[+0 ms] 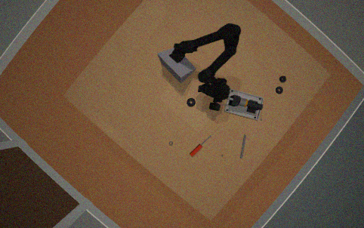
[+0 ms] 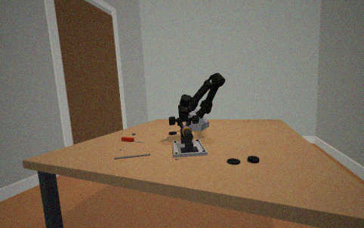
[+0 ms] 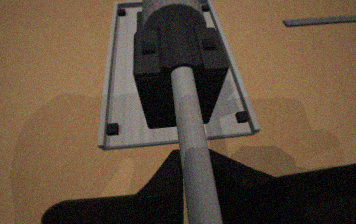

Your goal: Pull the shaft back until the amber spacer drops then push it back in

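My gripper tip is 50 mm short of the grey shaft, 30 mm to the right of it and 20 mm below it. From my gripper tip the other things lie so: amber spacer 110 mm ahead, 60 mm to the left, 20 mm above.
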